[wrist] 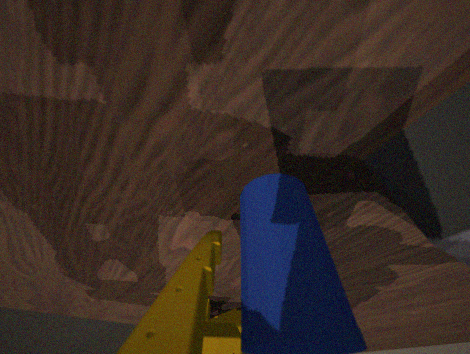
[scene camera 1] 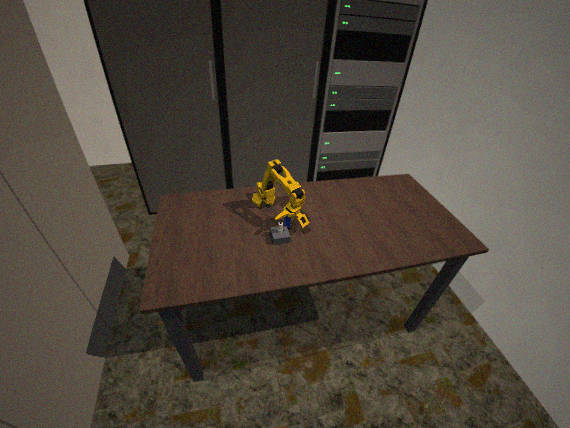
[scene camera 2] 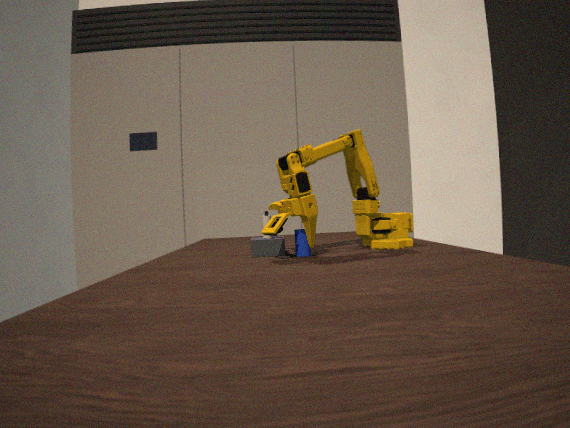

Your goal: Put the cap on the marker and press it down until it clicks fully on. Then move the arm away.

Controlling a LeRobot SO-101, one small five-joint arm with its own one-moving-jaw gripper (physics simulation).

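Places are measured from the arm's base along level axes (x left, y ahead, z down), in millimetres.
Pixels of known places: hand, its tool point: (wrist: 221, 242) (scene camera 1: 290, 219) (scene camera 2: 310, 245); arm's base, origin of its link: (wrist: 218, 308) (scene camera 1: 264, 203) (scene camera 2: 378, 246).
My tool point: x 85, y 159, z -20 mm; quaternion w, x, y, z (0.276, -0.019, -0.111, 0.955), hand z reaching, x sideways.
For each thing: its top centre in the pictures, then the offset to it from my tool point. Level surfaces: height alone.
- blue cap, centre of its top: (wrist: 300, 351) (scene camera 2: 302, 229) (scene camera 1: 287, 216) dx -17, dy +13, dz -30 mm
- white marker, centre of its top: (scene camera 2: 266, 210) (scene camera 1: 280, 221) dx -64, dy +81, dz -69 mm
- grey block, centre of its top: (scene camera 2: 267, 238) (scene camera 1: 280, 232) dx -64, dy +81, dz -12 mm
- wooden table, height of its surface: dz +21 mm
The blue cap (scene camera 1: 287, 223) (scene camera 2: 301, 244) (wrist: 287, 280) stands upright on the table beside the grey block. The white marker (scene camera 1: 280, 228) (scene camera 2: 266, 219) stands upright in the grey block (scene camera 1: 281, 238) (scene camera 2: 267, 247), its dark tip up; the moving jaw hides part of it in scene camera 2. My gripper (scene camera 1: 290, 223) (scene camera 2: 291, 240) is wide open around the cap, with the fixed jaw low on the arm-base side and the moving jaw over the block's side. In the wrist view one jaw shows left of the cap, and the moving jaw is out of the picture.
The wooden table (scene camera 1: 380, 225) (scene camera 2: 300, 340) carries the arm, whose yellow base (scene camera 1: 265, 195) (scene camera 2: 390, 235) stands near the back edge. The marker and its block stand close to the cap, on the side away from the base. Cabinets and a server rack (scene camera 1: 408, 65) are behind the table.
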